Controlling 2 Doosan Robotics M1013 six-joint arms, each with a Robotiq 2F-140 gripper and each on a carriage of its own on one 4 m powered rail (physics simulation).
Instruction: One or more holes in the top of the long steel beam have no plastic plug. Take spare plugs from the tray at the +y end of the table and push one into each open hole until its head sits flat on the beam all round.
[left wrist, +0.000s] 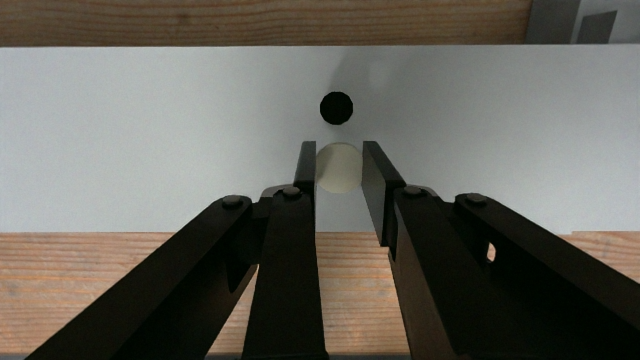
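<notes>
The long steel beam (150, 140) runs across the left wrist view from side to side. An open hole (336, 108), round and black, shows in its top, a little above the fingertips in the picture. My left gripper (339, 163) is shut on a pale plastic plug (340, 168), whose round head shows between the fingertips. The plug is over the beam, beside the hole in the picture and not covering it. The plug's shank and its height over the beam are hidden. The tray and my right gripper do not show in this view.
The wooden table top (125, 22) shows along both long sides of the beam. A grey block-like fixture (552, 22) stands against the beam's far edge at the top right. A faint shadow lies on the beam around the hole.
</notes>
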